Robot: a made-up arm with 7 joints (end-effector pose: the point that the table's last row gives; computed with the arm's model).
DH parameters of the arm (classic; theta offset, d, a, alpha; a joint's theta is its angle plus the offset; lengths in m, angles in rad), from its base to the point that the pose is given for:
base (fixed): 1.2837 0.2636 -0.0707 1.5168
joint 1: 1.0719 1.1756 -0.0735 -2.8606
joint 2: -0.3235 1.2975 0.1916 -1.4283
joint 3: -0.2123 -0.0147 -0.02 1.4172
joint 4: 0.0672 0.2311 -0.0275 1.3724
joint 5: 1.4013 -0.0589 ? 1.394
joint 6: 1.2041 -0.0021 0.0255 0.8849
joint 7: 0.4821 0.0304 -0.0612 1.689
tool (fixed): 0.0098 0.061 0 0
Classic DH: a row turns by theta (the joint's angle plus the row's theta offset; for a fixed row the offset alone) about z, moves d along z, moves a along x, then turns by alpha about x.
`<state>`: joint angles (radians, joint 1 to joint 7).
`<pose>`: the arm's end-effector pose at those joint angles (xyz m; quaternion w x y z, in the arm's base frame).
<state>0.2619 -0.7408 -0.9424 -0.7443 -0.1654 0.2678 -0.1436</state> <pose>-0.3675 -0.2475 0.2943 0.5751 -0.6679 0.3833 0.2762</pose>
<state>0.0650 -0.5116 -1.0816 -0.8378 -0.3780 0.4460 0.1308</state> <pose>-0.3339 -0.2573 0.2621 0.3546 -0.8590 0.3693 -0.0024</pose>
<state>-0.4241 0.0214 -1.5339 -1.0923 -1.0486 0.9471 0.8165</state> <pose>-0.1396 -0.3693 0.3833 0.1359 0.8204 0.2746 0.4827</pose>
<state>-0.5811 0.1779 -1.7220 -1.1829 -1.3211 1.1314 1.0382</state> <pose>-0.0593 -0.3281 0.4537 0.1564 0.6707 0.5694 0.4489</pose>
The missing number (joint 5, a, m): 0.0634
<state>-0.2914 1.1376 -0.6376 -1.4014 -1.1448 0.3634 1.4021</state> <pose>-0.3511 -0.3790 0.5533 0.6183 0.6759 0.3983 0.0473</pose>
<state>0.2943 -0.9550 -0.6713 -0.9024 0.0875 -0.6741 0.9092</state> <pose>-0.4549 -0.2844 0.3372 0.3293 -0.6966 0.4460 0.4555</pose>
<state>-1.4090 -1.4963 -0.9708 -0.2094 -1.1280 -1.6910 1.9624</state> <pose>-0.2388 0.1644 0.7077 0.7175 0.3777 -0.2352 -0.5359</pose>
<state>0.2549 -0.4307 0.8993 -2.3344 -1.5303 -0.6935 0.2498</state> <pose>-0.3615 -0.7082 0.5231 0.0421 0.5567 0.5762 -0.5970</pose>
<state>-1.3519 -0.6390 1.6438 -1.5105 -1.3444 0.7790 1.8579</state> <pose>-0.0176 0.3108 0.9138 0.0698 0.7973 -0.3729 -0.4694</pose>
